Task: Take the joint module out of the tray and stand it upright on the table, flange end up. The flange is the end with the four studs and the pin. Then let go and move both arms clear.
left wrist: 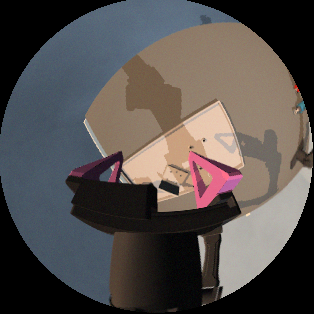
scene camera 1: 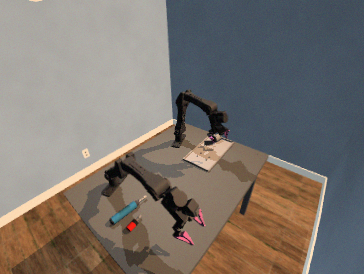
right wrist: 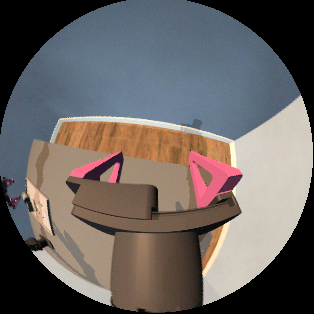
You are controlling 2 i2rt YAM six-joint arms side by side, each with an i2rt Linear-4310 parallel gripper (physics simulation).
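Frame: origin at the left arm's base, x back, y right, z up, level; metres.
Seen in the pictures: left gripper, fingertip midpoint: (left wrist: 155, 154) (scene camera 1: 220, 141); right gripper, fingertip midpoint: (scene camera 1: 198, 235) (right wrist: 155, 154); left arm's base, origin of the base link: (scene camera 1: 179, 140); right arm's base, origin of the base link: (scene camera 1: 114, 184).
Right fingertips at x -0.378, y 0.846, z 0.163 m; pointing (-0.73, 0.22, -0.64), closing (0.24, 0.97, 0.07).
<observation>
Offsets run from my right fingertips to a thing's top centre. "*": to the spot under its first point. Level surfaces: height alone.
The joint module @(dy -0.931, dx +0.063, dz -0.096 m) (scene camera 1: 216, 136) (right wrist: 29, 204) lies on its side near the far end of the pale tray @(dy -0.774, dx +0.094, dz -0.147 m) (scene camera 1: 195, 165) (left wrist: 222, 113) (right wrist: 45, 215). It is small and partly covered in scene camera 1; I cannot make it out in the left wrist view, and its studs and pin are too small to tell. My left gripper (scene camera 1: 220, 137) (left wrist: 155, 154) (right wrist: 11, 191) is open and empty, over the tray's far end near the module. My right gripper (scene camera 1: 198, 234) (right wrist: 155, 154) is open and empty, above the table's near right side in scene camera 1, far from the tray.
In the tray are a black block (left wrist: 169, 187), a small dotted plate @(* dy -0.786, dx +0.105, dz -0.149 m) (left wrist: 176, 172) and several dark studs. A teal-handled tool @(* dy -0.062, dx +0.423, dz -0.130 m) (scene camera 1: 124, 213) (left wrist: 301, 107) and a red-ended tool @(dy -0.040, dx +0.350, dz -0.129 m) (scene camera 1: 132, 226) (left wrist: 296, 88) lie on the table @(dz -0.166 m) (scene camera 1: 175, 187) beside the right arm.
</observation>
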